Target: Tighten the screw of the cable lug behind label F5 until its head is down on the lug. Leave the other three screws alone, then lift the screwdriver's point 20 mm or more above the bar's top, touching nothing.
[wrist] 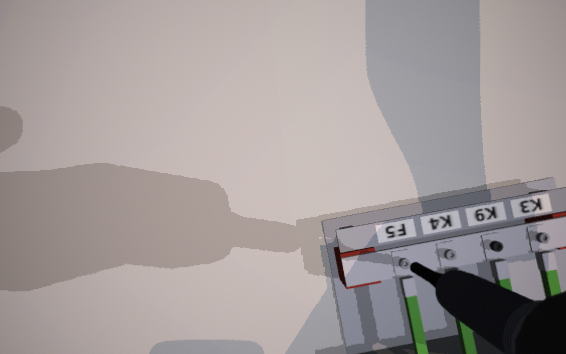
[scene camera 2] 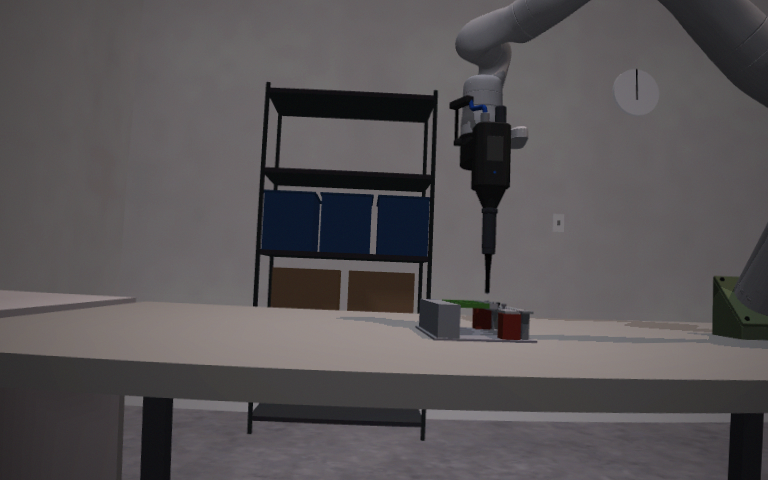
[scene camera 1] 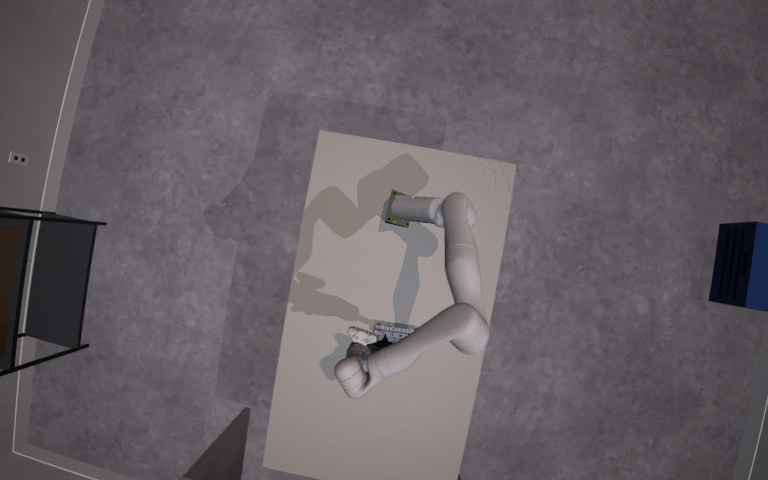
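Pixels of known places: end effector, tool point: (wrist: pixel 414 267) (scene camera 2: pixel 487 294) (scene camera 1: pixel 385 335); arm's base, origin of the base link: (scene camera 2: pixel 760 297) (scene camera 1: pixel 400 208).
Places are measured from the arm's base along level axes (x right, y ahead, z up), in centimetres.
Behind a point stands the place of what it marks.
My screwdriver (scene camera 2: pixel 487 290) {x -0.8, y 49.8, z -0.3 cm} (wrist: pixel 414 266) {x -0.2, y 49.5, z 0.0 cm} points down, its point a small gap above the bar in scene camera 2. In the wrist view its black point shows just right of the grey screw (wrist: pixel 403 262) {x -0.1, y 49.6, z -1.9 cm} behind label F5 (wrist: pixel 396 231) {x -0.2, y 47.5, z -2.7 cm}; contact is not seen. That screw's head height over its lug cannot be told. The K4 screw (wrist: pixel 450 254) {x -3.4, y 49.7, z -2.2 cm}, the dark K9 screw (wrist: pixel 496 246) {x -6.6, y 49.7, z -2.2 cm} and the K3 screw (wrist: pixel 542 237) {x -9.6, y 49.7, z -1.9 cm} stand along the same bar (wrist: pixel 367 271) {x 2.3, y 49.9, z -2.8 cm}. The screwdriver has no fingers. In scene camera 1 the arm hides its point.
Green cables (wrist: pixel 415 320) {x -0.1, y 53.5, z -2.0 cm} (scene camera 2: pixel 464 303) {x -10.1, y 55.6, z -2.1 cm} run from the lugs to a grey block (scene camera 2: pixel 439 318) {x -13.8, y 59.8, z -4.1 cm}. Red supports (scene camera 2: pixel 509 325) {x -13.9, y 50.1, z -4.7 cm} stand under the bar. The assembly rests on the table (scene camera 1: pixel 362 430) {x 3.9, y 93.3, z -7.0 cm} (scene camera 2: pixel 226 339) {x -21.6, y 86.4, z -7.0 cm}. The arm's green base plate (scene camera 1: pixel 399 223) {x -0.4, y 5.9, z -0.9 cm} (scene camera 2: pixel 730 316) {x -0.6, y 6.5, z -3.4 cm} is at the table's other part.
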